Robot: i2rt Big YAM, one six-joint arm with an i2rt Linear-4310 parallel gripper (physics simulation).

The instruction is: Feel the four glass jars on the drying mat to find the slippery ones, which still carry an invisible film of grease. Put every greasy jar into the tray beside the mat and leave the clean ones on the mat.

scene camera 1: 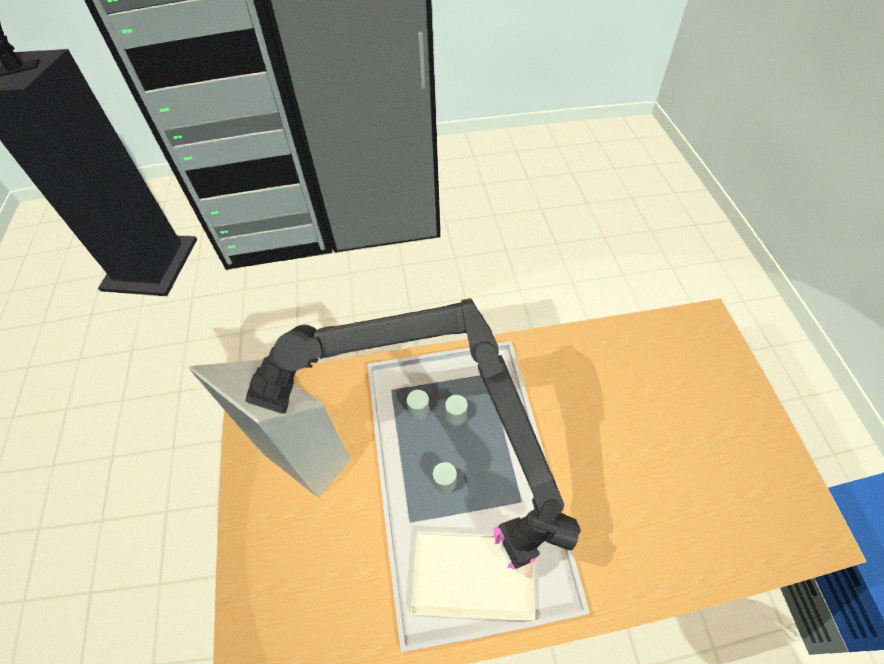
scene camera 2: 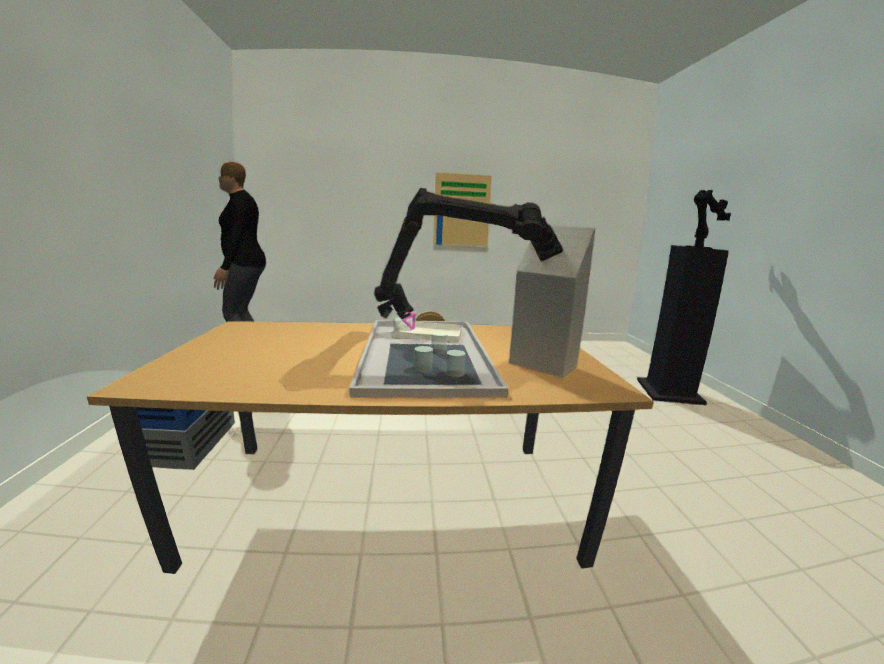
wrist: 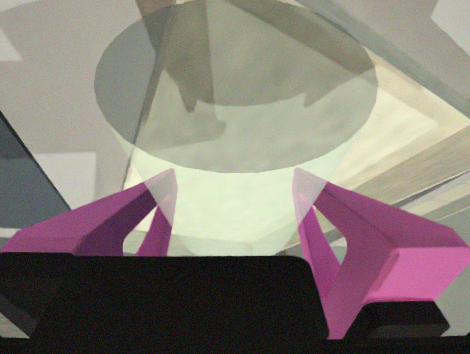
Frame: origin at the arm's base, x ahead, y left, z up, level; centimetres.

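Where they show: gripper, fingertip midpoint: [scene camera 1: 503, 555] [scene camera 2: 411, 327] [wrist: 234, 178]; arm's base, link origin: [scene camera 1: 267, 396] [scene camera 2: 546, 245].
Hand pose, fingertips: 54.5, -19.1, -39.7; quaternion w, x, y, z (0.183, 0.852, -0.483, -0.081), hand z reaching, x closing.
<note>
Things, the pixels of their top centre, and the offset from my fingertips, as dx, dy, dz. Level surfaces: height alone.
- pale green glass jar, top centre: [wrist: 240, 241] [scene camera 2: 402, 317] +3.5, +2.2, +4.7
- cream tray, top centre: [wrist: 245, 217] [scene camera 1: 474, 574] [scene camera 2: 428, 328] -6.9, -5.3, -1.2
- dark drying mat, surface height: dz -3.9
- second jar, top centre: [scene camera 1: 456, 404] [scene camera 2: 423, 348] -15.8, +39.1, +3.5
- wooden table, surface height: dz -4.4
My gripper [scene camera 1: 504, 550] [scene camera 2: 408, 321] [wrist: 234, 178] is shut on a pale green glass jar [wrist: 235, 215], gripped between the pink fingers. It hangs over the right-hand part of the cream tray [scene camera 1: 464, 582] [scene camera 2: 428, 334] [wrist: 400, 110] in scene camera 1; the arm hides the jar there. Three similar jars stand upright on the dark drying mat [scene camera 1: 414, 450] [scene camera 2: 396, 368] [wrist: 25, 185]: one jar [scene camera 1: 418, 404] [scene camera 2: 455, 363] and a second jar [scene camera 1: 456, 409] [scene camera 2: 423, 359] near the far end, and a third [scene camera 1: 444, 476] [scene camera 2: 439, 343] nearer the tray. Grease cannot be seen.
A shallow grey surround [scene camera 1: 387, 514] [scene camera 2: 428, 391] with a raised rim holds mat and tray on the wooden table [scene camera 1: 678, 443] [scene camera 2: 285, 357]. The arm's grey pedestal [scene camera 1: 307, 443] [scene camera 2: 543, 321] stands beside it. A person [scene camera 2: 241, 235] stands beyond the table.
</note>
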